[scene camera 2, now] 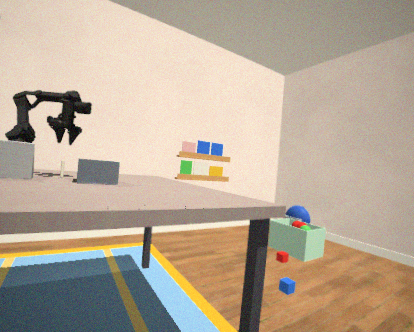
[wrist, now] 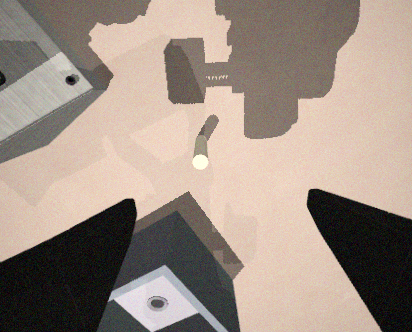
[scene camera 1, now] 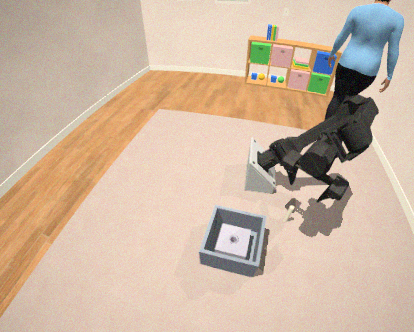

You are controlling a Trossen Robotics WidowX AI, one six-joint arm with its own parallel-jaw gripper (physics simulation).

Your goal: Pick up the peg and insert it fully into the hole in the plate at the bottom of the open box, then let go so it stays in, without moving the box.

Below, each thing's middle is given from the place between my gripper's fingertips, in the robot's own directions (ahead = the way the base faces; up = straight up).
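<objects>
With respect to the grey-blue box (scene camera 1: 221, 215), my gripper is 19 cm to the left of it, 12 cm short of it and 11 cm above it. Grey plate (scene camera 1: 233, 241): 19 cm to the right of my hand, 12 cm ahead of it and 13 cm below it.
</objects>
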